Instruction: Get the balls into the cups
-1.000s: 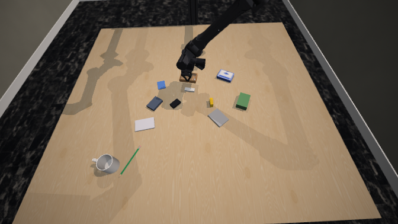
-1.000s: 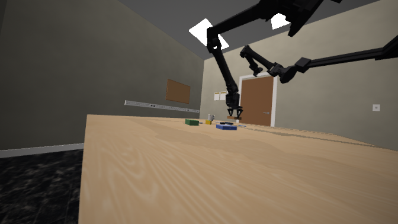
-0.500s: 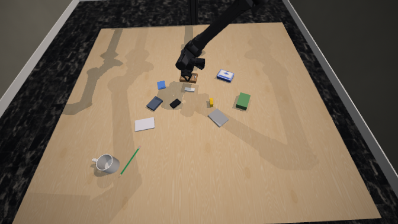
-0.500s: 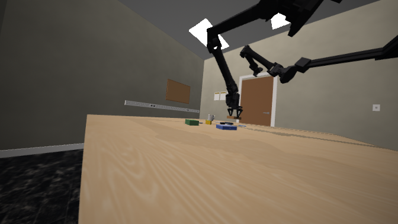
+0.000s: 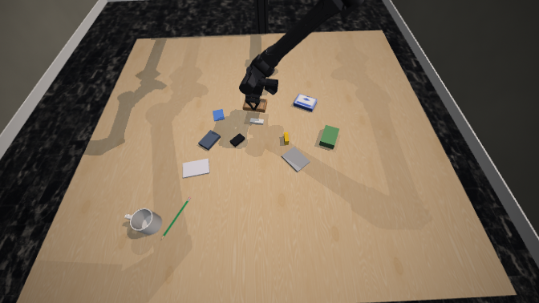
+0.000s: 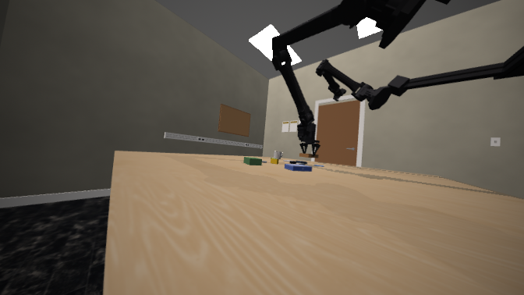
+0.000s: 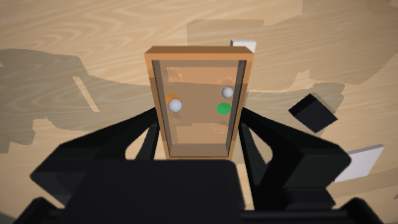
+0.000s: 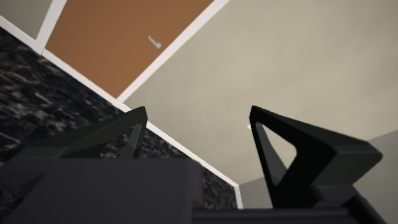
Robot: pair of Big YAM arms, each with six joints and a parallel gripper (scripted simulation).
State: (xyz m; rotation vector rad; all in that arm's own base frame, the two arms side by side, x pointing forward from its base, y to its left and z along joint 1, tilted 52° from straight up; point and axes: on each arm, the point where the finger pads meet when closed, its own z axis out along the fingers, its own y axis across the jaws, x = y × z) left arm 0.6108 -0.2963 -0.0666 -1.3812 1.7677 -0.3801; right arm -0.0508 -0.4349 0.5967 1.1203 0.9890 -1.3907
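My left gripper is now 80 mm above the white block and 50 mm short of it. The rest, counted from my left hand: covered wooden puzzle: 20 mm below; black block: 150 mm ahead, 110 mm to the right, 80 mm below; yellow block: 180 mm ahead, 120 mm to the left, 70 mm below.
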